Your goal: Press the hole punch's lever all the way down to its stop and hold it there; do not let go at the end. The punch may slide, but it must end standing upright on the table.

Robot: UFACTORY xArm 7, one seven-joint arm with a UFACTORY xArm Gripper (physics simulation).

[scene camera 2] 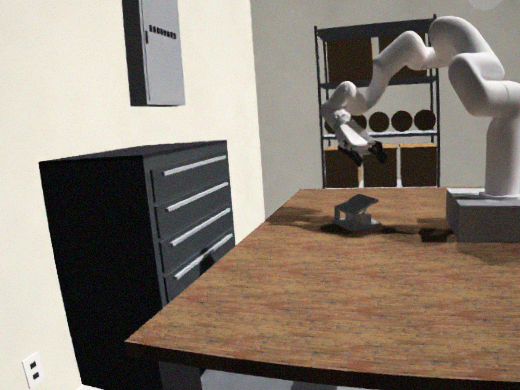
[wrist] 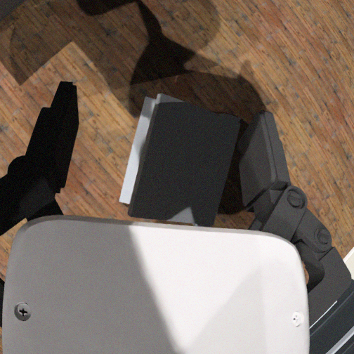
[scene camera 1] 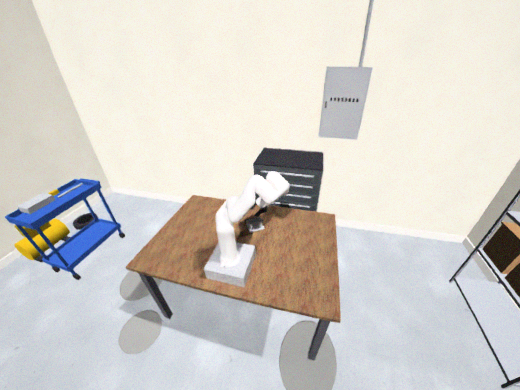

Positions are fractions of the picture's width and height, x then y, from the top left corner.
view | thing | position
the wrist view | my gripper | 0.46,0.32
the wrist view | grey hole punch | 0.42,0.30
